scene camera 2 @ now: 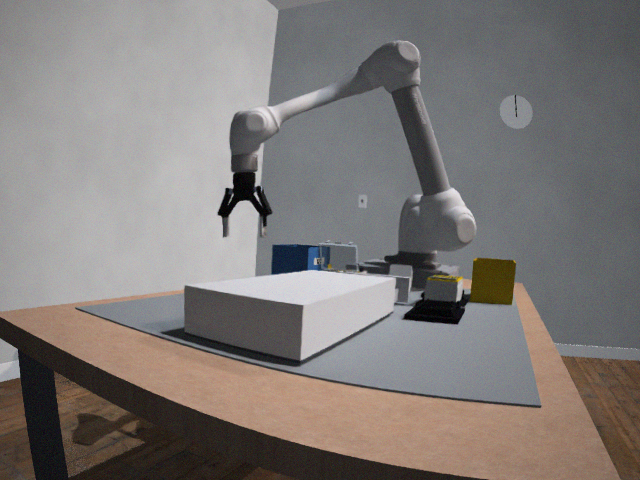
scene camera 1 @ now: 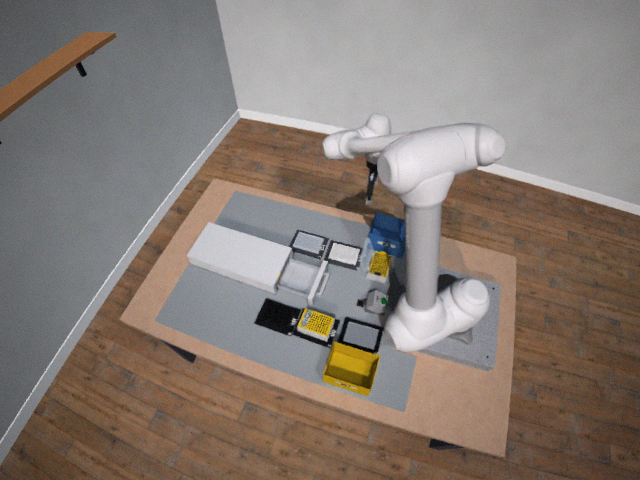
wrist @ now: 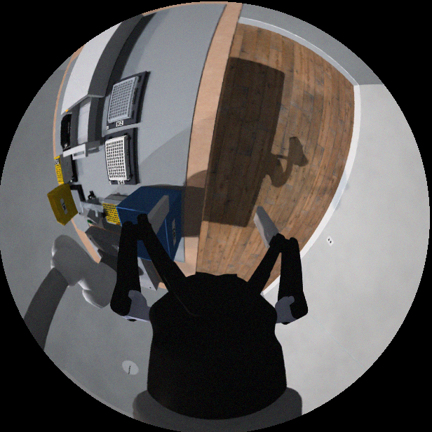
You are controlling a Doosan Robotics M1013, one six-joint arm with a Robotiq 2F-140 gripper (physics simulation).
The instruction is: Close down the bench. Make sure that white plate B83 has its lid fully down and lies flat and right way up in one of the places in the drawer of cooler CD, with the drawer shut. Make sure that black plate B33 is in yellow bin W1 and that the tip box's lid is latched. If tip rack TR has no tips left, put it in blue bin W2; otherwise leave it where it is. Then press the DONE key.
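Places are measured from the arm's base along level axes (x back, y right, z up), in millimetres.
Where they show: gripper, fingertip midpoint: (scene camera 2: 244, 237); arm's base, origin of the base link: (scene camera 2: 416, 266).
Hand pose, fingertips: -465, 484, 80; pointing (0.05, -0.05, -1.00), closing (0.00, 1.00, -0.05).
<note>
Things, the pixels of their centre, and the offset from my fingertips, as dx, dy, dz.
- blue bin W2, body centre: (scene camera 2: 301, 263) (scene camera 1: 389, 235) +127, -154, -79
- white plate, body centre: (scene camera 1: 344, 253) -50, -289, -120
- grey plate, body centre: (scene camera 1: 308, 242) -228, -281, -120
- black item, body centre: (scene camera 2: 437, 307) (scene camera 1: 277, 315) -230, -668, -120
- rack with yellow tips, body centre: (scene camera 2: 444, 288) (scene camera 1: 316, 324) -61, -663, -95
- tip box, body centre: (scene camera 1: 380, 263) +121, -313, -83
- Yellow bin W1, body centre: (scene camera 2: 493, 279) (scene camera 1: 350, 369) +121, -798, -79
- black-framed grey pad, body centre: (scene camera 1: 361, 335) +122, -642, -123
- small grey device with a green button, body centre: (scene camera 2: 401, 277) (scene camera 1: 377, 302) +151, -493, -97
My gripper (scene camera 1: 369, 201) (scene camera 2: 244, 235) (wrist: 212, 207) is open and empty, high beyond the table edge near blue bin W2 (scene camera 1: 387, 235) (scene camera 2: 294, 258) (wrist: 145, 202). Cooler CD (scene camera 1: 237, 253) (scene camera 2: 289, 289) is a white box; its drawer (scene camera 1: 298, 274) is pulled out. A white plate (scene camera 1: 343, 254) (wrist: 117, 158) and a grey plate (scene camera 1: 309, 242) (wrist: 123, 100) lie on dark holders. A black item (scene camera 1: 277, 315) lies beside a rack with yellow tips (scene camera 1: 316, 322) (scene camera 2: 444, 289). The tip box (scene camera 1: 379, 264) (wrist: 111, 213) has its clear lid (scene camera 1: 366, 253) (scene camera 2: 338, 245) raised. Plate labels are too small to read.
Yellow bin W1 (scene camera 1: 351, 367) (scene camera 2: 493, 281) (wrist: 62, 204) stands at the mat's near edge in scene camera 1. A black-framed grey pad (scene camera 1: 361, 334) lies behind it. A small grey device with a green button (scene camera 1: 376, 301) stands beside the arm's base.
</note>
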